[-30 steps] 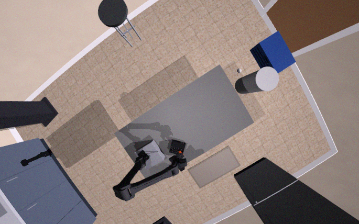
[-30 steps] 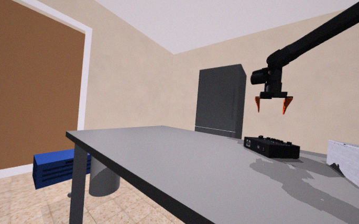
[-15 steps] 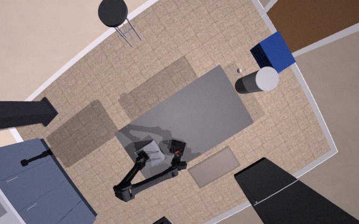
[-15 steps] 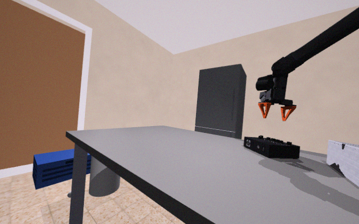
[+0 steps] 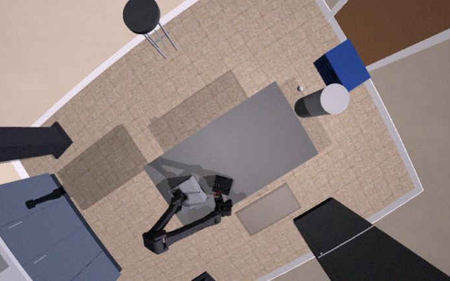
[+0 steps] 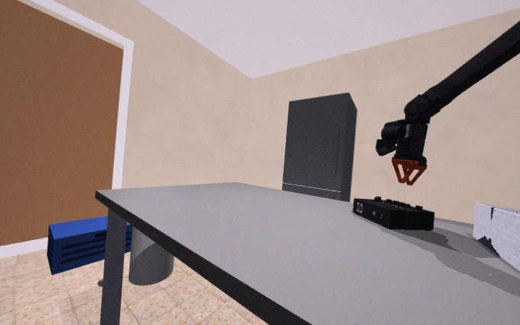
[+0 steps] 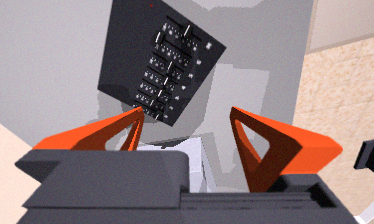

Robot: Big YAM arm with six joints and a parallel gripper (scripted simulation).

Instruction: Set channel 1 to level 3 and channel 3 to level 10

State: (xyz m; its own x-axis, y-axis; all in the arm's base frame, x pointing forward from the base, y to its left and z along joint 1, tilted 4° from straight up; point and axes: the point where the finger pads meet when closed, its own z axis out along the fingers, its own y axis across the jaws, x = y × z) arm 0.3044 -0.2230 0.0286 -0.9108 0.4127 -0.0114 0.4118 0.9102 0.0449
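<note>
The channel 1 fader cap lies 20 mm behind my hand, 70 mm to the left of it and 70 mm below it. The rest, counted from my hand: channel 3 cap 20 mm ahead, 40 mm to the left, 70 mm below.
</note>
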